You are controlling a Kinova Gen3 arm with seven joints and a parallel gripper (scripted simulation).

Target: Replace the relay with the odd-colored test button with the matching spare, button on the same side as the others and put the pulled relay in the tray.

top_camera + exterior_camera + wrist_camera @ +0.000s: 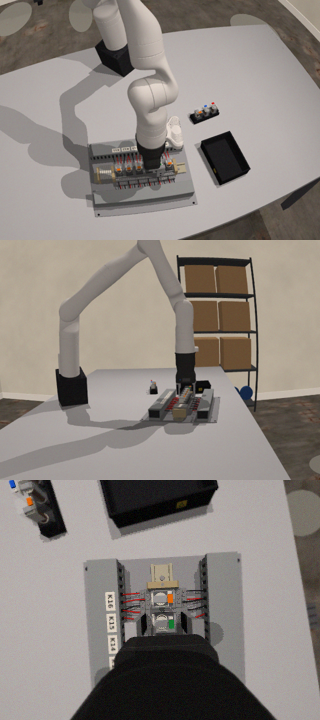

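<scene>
Right now my hand is right at the green-button relay. From my hand the other things lie so: spare holder (20 cm to the left, 20 cm behind, 4 cm below); then blue-button relay (20 cm to the left, 20 cm behind, 2 cm below); then black tray (22 cm to the left, 4 cm below, 1 cm behind).
</scene>
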